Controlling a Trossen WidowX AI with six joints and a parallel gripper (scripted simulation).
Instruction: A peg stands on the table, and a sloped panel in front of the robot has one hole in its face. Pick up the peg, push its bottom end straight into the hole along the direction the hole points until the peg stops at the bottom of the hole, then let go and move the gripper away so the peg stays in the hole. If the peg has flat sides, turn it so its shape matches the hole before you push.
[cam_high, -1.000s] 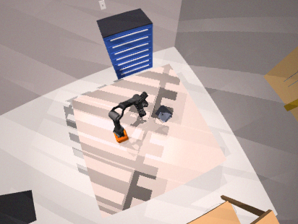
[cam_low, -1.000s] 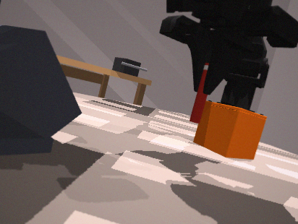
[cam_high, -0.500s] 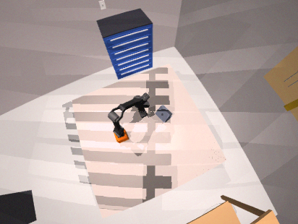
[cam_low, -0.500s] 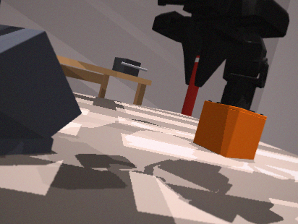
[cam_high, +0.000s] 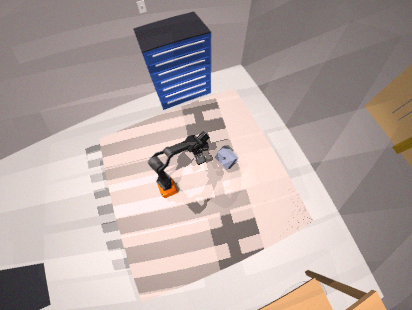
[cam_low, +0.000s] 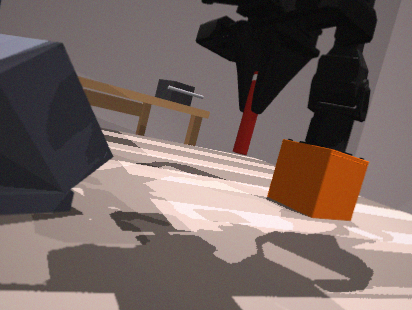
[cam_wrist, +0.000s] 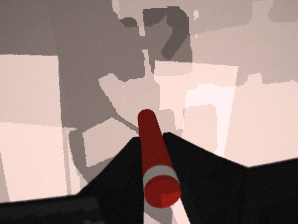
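Right now my gripper tip is 19 cm short of the sloped panel, 7 cm to the left of it and 5 cm above it. From my gripper tip the other things lie so: red round peg 2 cm above.
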